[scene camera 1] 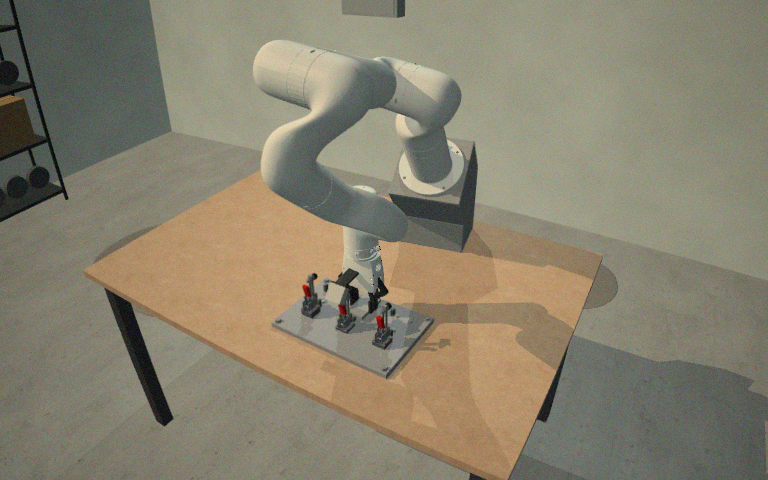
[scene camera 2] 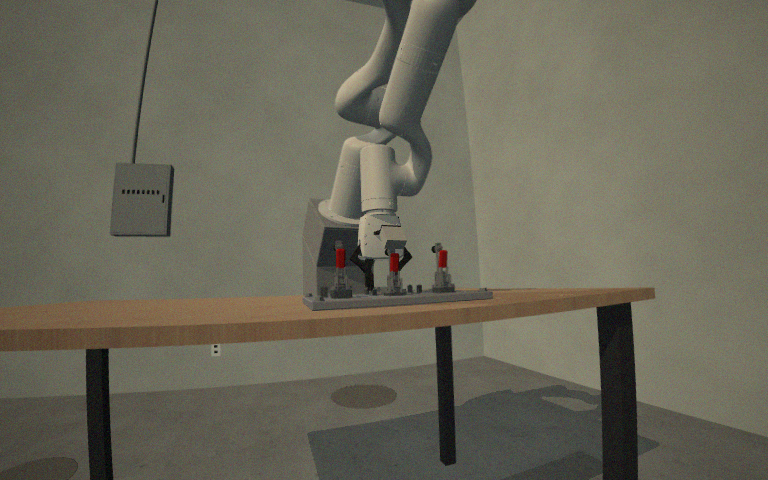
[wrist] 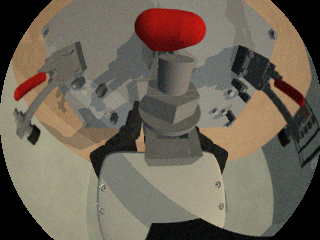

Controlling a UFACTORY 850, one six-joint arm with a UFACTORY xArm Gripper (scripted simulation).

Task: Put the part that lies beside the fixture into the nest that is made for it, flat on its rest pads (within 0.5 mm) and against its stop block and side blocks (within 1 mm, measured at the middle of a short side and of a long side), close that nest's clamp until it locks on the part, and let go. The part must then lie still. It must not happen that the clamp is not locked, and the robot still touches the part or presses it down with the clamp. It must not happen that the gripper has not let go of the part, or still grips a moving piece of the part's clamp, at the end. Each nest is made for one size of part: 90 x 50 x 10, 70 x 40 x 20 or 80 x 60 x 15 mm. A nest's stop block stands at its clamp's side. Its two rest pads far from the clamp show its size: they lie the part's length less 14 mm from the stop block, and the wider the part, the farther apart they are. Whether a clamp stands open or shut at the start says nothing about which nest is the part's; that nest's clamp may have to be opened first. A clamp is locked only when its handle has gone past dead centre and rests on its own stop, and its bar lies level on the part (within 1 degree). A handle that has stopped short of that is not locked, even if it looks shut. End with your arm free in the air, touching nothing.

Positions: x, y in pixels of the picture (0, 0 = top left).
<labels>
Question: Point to a red clamp handle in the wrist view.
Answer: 168, 33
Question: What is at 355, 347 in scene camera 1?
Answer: A grey fixture plate.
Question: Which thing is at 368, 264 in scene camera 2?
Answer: My gripper.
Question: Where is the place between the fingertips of my gripper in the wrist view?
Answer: At 158, 108
</labels>
